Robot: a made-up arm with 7 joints. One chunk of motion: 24 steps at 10 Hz.
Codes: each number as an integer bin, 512 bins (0 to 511) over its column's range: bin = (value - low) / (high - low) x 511, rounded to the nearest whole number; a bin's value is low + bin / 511 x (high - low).
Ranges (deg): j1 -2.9..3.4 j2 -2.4..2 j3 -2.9..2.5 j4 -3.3..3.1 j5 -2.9..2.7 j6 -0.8..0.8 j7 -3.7..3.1
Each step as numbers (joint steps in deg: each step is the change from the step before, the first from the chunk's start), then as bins.
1 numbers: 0.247 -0.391 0.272 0.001 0.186 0.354 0.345
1 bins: 255 233 300 264 282 369 304
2 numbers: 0.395 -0.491 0.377 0.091 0.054 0.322 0.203
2 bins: 267 222 310 271 270 358 293
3 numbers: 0.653 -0.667 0.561 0.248 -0.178 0.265 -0.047
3 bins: 288 201 328 283 248 340 275
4 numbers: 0.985 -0.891 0.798 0.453 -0.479 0.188 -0.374
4 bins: 315 175 350 300 221 316 250
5 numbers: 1.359 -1.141 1.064 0.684 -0.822 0.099 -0.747
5 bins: 345 146 375 318 190 287 222
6 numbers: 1.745 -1.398 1.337 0.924 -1.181 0.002 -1.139
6 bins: 377 116 401 337 157 256 192
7 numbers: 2.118 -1.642 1.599 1.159 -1.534 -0.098 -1.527
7 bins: 407 88 426 356 125 224 163
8 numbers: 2.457 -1.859 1.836 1.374 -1.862 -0.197 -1.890
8 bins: 435 63 448 373 95 193 136
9 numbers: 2.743 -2.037 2.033 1.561 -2.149 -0.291 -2.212
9 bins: 458 42 467 388 69 163 112
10 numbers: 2.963 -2.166 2.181 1.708 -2.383 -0.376 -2.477
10 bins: 476 27 481 400 47 135 92
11 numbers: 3.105 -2.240 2.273 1.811 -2.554 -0.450 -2.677
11 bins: 487 19 490 408 32 112 77
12 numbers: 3.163 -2.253 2.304 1.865 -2.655 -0.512 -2.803
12 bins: 492 17 492 412 22 92 67
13 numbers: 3.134 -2.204 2.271 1.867 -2.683 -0.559 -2.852
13 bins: 489 23 489 413 20 77 64
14 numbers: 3.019 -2.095 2.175 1.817 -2.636 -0.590 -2.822
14 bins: 480 35 480 409 24 67 66
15 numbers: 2.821 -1.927 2.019 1.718 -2.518 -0.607 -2.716
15 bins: 464 55 465 401 35 62 74
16 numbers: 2.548 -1.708 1.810 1.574 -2.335 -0.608 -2.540
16 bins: 442 80 446 389 52 61 87
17 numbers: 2.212 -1.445 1.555 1.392 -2.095 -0.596 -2.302
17 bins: 415 111 422 375 73 65 105
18 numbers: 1.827 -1.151 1.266 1.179 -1.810 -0.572 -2.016
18 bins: 383 145 394 358 99 73 127
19 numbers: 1.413 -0.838 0.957 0.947 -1.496 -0.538 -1.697
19 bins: 350 181 365 339 128 84 151
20 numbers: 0.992 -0.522 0.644 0.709 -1.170 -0.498 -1.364
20 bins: 316 218 335 320 158 96 176
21 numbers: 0.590 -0.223 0.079 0.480 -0.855 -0.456 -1.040
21 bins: 283 253 282 302 187 110 200
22 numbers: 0.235 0.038 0.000 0.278 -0.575 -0.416 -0.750
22 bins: 254 283 274 286 212 123 222
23 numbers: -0.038 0.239 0.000 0.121 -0.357 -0.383 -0.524
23 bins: 232 306 274 273 232 133 239
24 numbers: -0.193 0.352 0.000 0.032 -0.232 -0.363 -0.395
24 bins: 220 320 274 266 243 140 248
